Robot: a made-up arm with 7 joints.
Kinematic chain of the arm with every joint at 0, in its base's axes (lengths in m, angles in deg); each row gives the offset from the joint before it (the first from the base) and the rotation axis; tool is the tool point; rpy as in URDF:
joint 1: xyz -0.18 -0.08 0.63 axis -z
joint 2: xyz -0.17 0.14 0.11 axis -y
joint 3: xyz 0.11 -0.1 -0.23 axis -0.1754 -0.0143 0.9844
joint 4: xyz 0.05 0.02 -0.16 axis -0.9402 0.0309 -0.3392
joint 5: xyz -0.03 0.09 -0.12 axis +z
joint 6: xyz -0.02 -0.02 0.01 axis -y
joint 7: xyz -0.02 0.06 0 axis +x
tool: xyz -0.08 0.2 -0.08 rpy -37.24 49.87 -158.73
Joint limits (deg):
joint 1: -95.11..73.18
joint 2: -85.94..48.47
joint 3: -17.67..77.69
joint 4: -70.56..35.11
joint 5: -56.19..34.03
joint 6: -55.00..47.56
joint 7: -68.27..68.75
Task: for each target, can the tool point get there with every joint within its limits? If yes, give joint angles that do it. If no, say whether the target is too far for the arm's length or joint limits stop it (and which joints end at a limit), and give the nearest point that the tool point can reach.
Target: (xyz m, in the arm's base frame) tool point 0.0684 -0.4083 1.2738
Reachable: no: joint limits stop it (at a limit: joint 1, joint 2, joint 3, joint 4) | nearest point -0.0548 -0.5215 0.9571 | short by 0.358 m
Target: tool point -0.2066 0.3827 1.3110
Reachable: no: joint limits stop it (at a limit: joint 1, joint 2) | nearest point -0.2484 0.4222 0.9895 | short by 0.327 m
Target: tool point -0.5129 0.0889 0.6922
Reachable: yes | joints 9.07 -39.06 45.08 -57.25 -21.14 0.31 50.14
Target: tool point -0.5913 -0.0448 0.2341
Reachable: yes | joints 17.41 -2.79 67.60 -31.90 -11.01 -32.48 -52.85
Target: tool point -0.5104 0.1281 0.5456
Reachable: yes | joints -46.62 -7.14 -1.43 -60.88 -46.61 30.46 21.67
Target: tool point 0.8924 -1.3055 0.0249
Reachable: no: too far | nearest point 0.0718 -0.8320 0.3648 | short by 1.007 m
